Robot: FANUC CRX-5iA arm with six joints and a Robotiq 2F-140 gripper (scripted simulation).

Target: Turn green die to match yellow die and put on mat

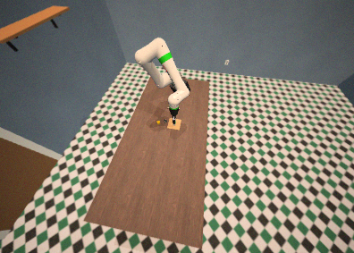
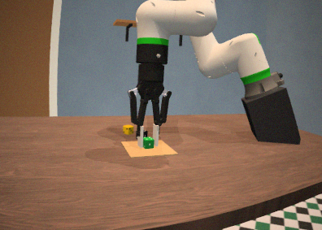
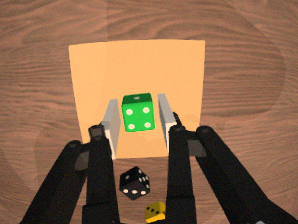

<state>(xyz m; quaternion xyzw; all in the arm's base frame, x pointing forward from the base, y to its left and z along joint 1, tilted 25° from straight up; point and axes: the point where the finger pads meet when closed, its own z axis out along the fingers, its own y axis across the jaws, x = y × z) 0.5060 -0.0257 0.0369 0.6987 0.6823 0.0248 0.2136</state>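
My gripper is now 2 cm above the green die. Also, from my hand: yellow die (1 cm behind, 18 cm to the right, 3 cm below); black die (3 cm behind, 10 cm to the right, 3 cm below); mat (4 cm below).
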